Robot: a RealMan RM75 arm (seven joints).
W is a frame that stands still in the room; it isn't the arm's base.
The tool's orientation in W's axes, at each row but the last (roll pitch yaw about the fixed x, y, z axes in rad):
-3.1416 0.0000 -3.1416
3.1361 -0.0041 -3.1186
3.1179 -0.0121 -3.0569
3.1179 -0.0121 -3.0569
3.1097 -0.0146 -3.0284
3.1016 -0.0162 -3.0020
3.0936 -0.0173 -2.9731
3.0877 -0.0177 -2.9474
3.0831 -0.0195 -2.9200
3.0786 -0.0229 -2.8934
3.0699 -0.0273 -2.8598
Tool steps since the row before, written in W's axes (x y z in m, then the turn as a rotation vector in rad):
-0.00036 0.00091 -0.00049 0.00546 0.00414 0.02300
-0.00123 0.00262 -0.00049 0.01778 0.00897 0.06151
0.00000 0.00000 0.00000 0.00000 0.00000 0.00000
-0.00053 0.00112 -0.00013 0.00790 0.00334 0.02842
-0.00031 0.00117 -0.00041 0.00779 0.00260 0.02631
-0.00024 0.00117 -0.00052 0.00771 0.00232 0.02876
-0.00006 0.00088 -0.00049 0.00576 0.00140 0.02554
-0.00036 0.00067 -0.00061 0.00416 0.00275 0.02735
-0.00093 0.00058 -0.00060 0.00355 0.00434 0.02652
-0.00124 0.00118 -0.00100 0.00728 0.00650 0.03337
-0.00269 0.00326 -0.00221 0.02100 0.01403 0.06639
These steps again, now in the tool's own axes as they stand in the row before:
0.00036 0.00091 0.00049 -0.00546 0.00414 -0.02300
0.00117 0.00264 0.00051 -0.01773 0.00890 -0.06154
0.00000 0.00000 0.00000 0.00000 0.00000 0.00000
0.00043 0.00116 0.00016 -0.00781 0.00333 -0.02845
0.00017 0.00118 0.00045 -0.00765 0.00255 -0.02636
0.00007 0.00117 0.00057 -0.00749 0.00238 -0.02881
-0.00010 0.00085 0.00053 -0.00547 0.00164 -0.02559
0.00021 0.00069 0.00065 -0.00413 0.00337 -0.02729
0.00077 0.00073 0.00066 -0.00390 0.00500 -0.02635
0.00089 0.00138 0.00111 -0.00789 0.00662 -0.03321
0.00162 0.00371 0.00253 -0.02225 0.01242 -0.06630

